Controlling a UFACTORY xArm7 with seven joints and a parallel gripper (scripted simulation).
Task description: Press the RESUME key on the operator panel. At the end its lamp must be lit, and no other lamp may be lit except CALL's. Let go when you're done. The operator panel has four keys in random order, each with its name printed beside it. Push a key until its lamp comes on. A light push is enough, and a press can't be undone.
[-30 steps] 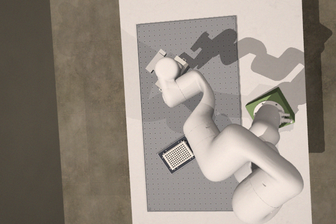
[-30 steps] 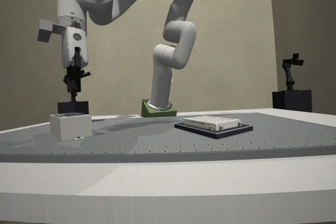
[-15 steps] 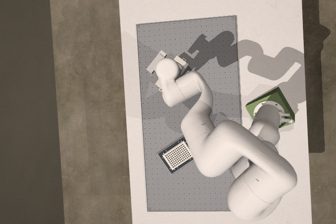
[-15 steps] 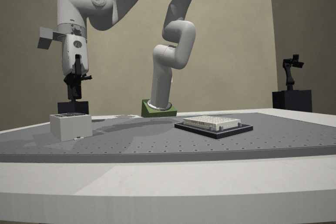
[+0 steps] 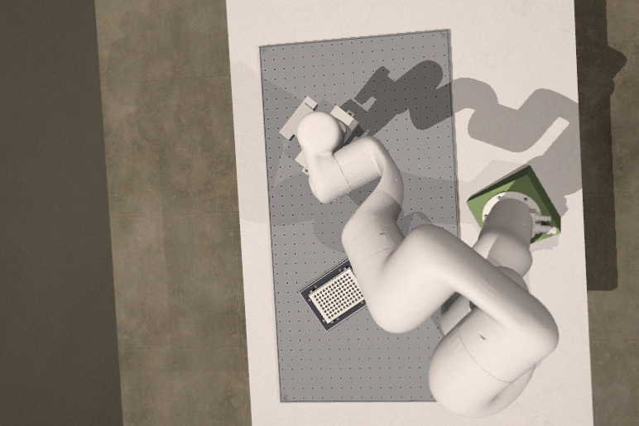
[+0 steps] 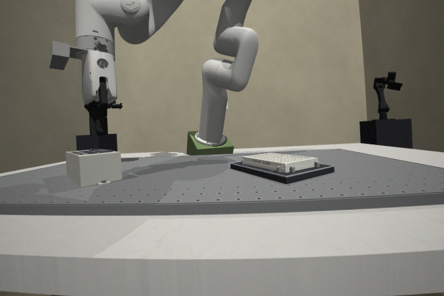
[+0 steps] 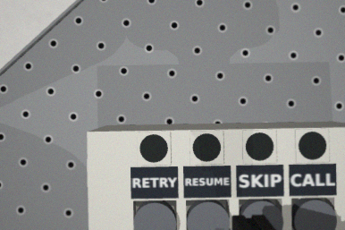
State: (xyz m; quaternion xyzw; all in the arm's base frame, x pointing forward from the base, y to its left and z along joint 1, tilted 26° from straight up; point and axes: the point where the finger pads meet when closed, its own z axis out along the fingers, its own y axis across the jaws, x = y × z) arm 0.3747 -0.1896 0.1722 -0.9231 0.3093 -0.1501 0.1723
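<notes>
Right now the operator panel is 7 cm below my hand.
</notes>
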